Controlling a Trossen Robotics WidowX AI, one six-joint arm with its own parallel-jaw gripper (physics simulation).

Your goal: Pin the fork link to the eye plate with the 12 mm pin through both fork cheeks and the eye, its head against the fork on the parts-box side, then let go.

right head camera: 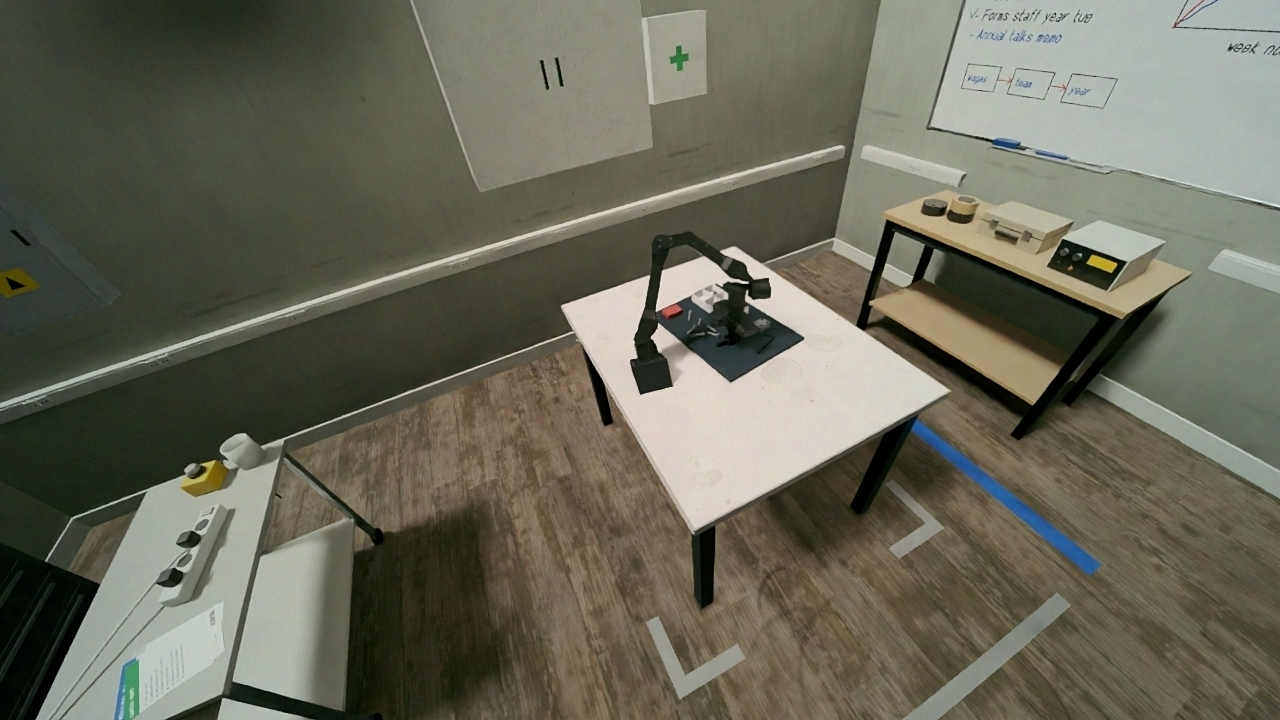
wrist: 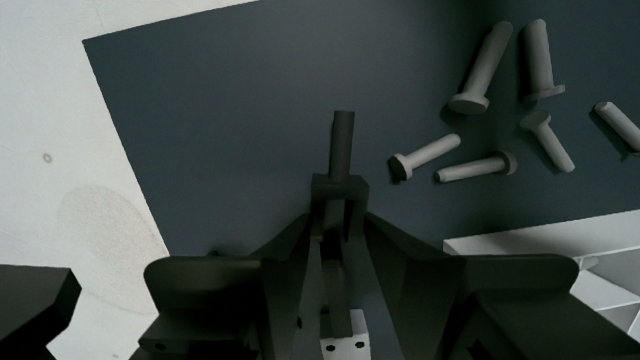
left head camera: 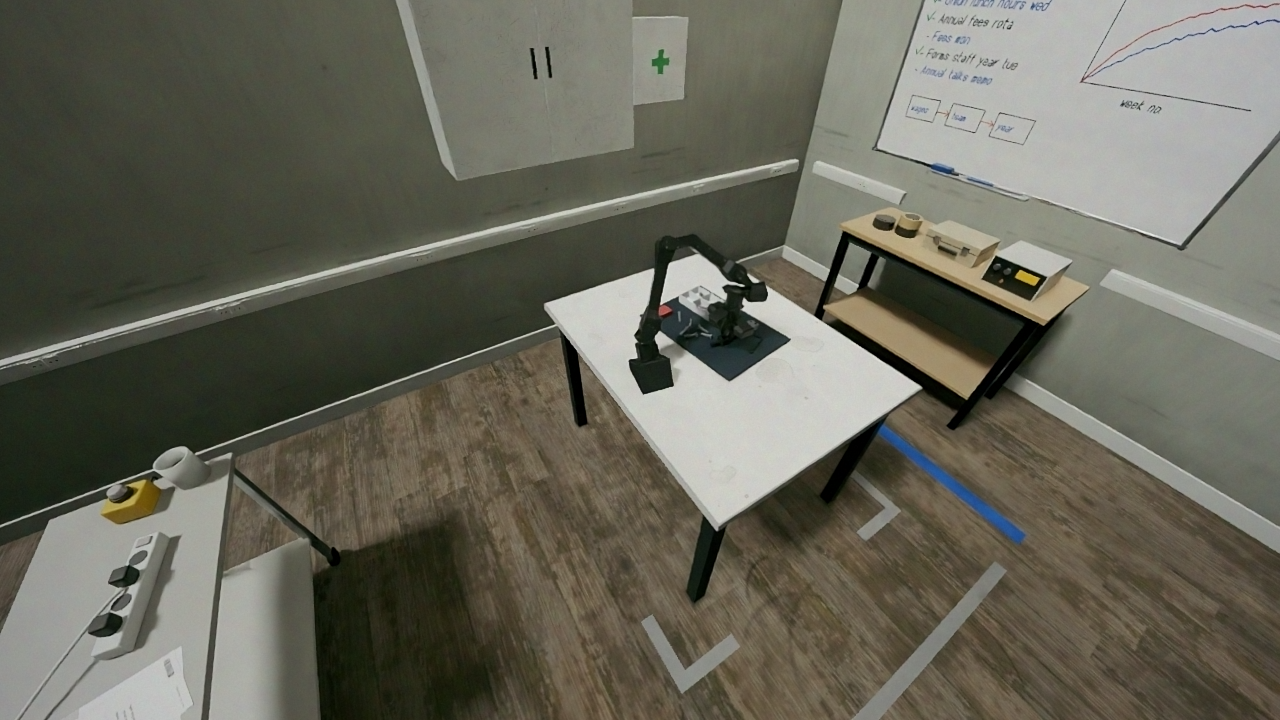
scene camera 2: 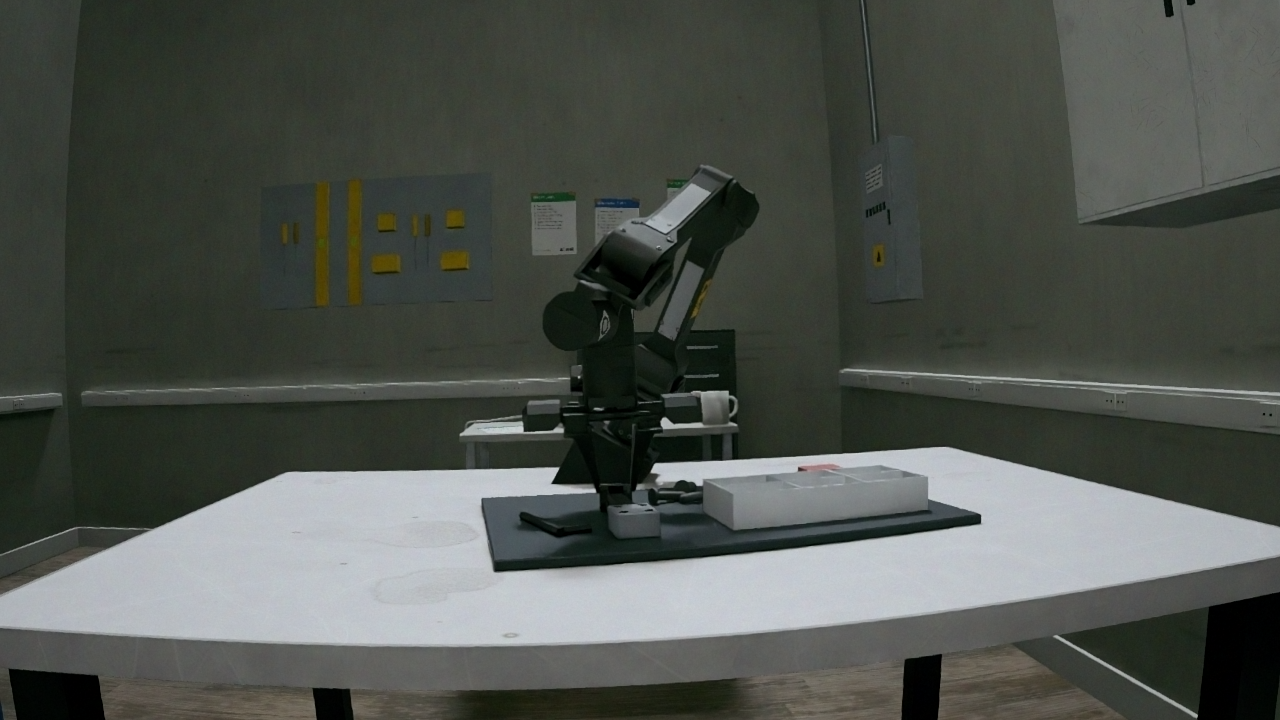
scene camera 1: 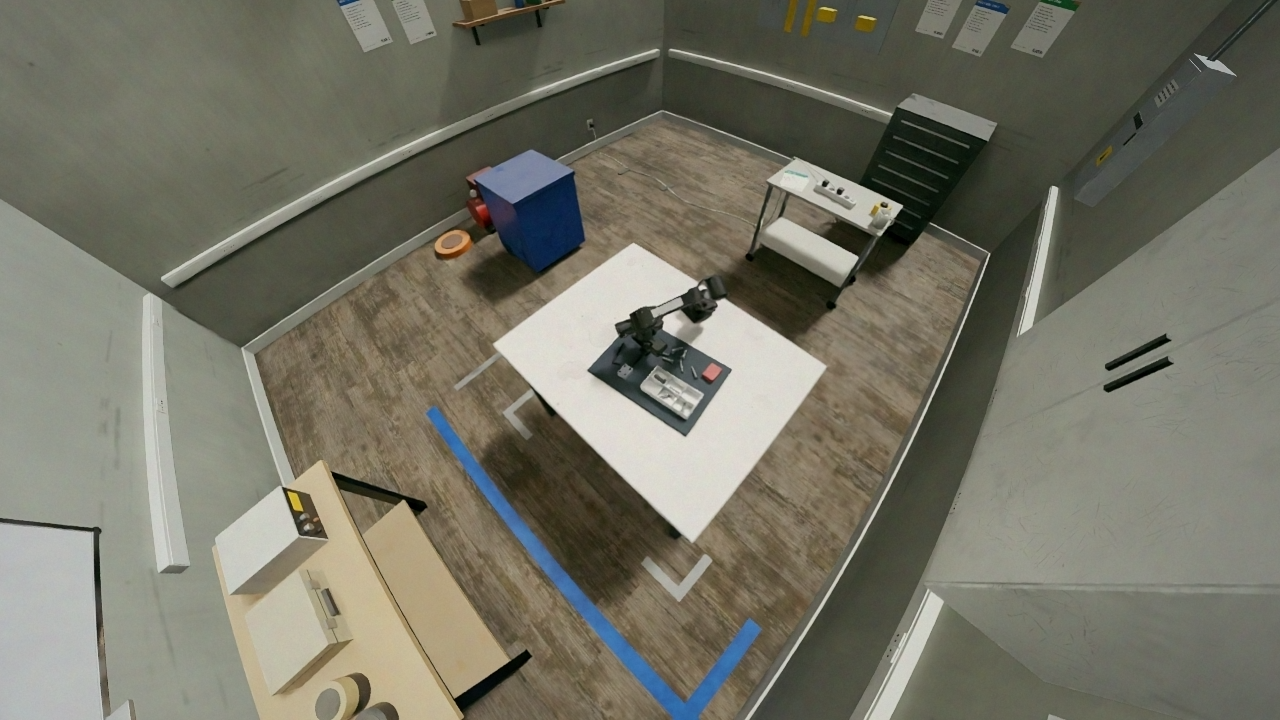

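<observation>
My gripper is shut on the fork link, a dark rod with a two-cheeked fork, low over the dark mat. The rod points away from the eye plate, a light grey block with bolt holes and a dark upright bar. The bar lies in line with the fork's opening; how far it reaches between the cheeks is hidden in shadow. Headed pins lie loose on the mat: two thick ones and several thinner ones. Which is 12 mm I cannot tell.
The white parts box stands on the mat, on the wrist view's right. A red block lies beyond the pins. A black angled piece lies on the eye plate's other side.
</observation>
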